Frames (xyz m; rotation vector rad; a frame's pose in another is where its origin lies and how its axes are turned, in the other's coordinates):
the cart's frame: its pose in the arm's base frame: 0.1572 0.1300 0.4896 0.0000 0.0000 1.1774
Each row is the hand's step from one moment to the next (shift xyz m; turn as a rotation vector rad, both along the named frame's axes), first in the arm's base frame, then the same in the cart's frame.
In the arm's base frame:
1: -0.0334 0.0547 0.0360 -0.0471 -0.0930 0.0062
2: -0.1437 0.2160 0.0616 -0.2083 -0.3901 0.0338
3: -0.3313 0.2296 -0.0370 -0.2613 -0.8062 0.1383
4: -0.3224 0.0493 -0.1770 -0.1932 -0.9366 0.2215
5: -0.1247 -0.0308 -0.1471 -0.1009 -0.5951 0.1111
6: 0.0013 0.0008 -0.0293 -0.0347 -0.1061 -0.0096
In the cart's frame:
1: 0.0377 0.0518 0.0360 -0.1040 0.0079 0.0062
2: 0.1444 0.2155 0.0616 -0.4401 0.0429 0.0338
3: 0.0851 0.3940 -0.0370 -0.8448 -0.0677 0.1383
4: -0.0781 0.3167 -0.1770 -0.9391 -0.1806 0.2215
5: -0.0762 0.1034 -0.1471 -0.5883 -0.1349 0.1111
6: 0.0012 -0.0009 -0.0293 -0.1113 -0.0086 -0.0096

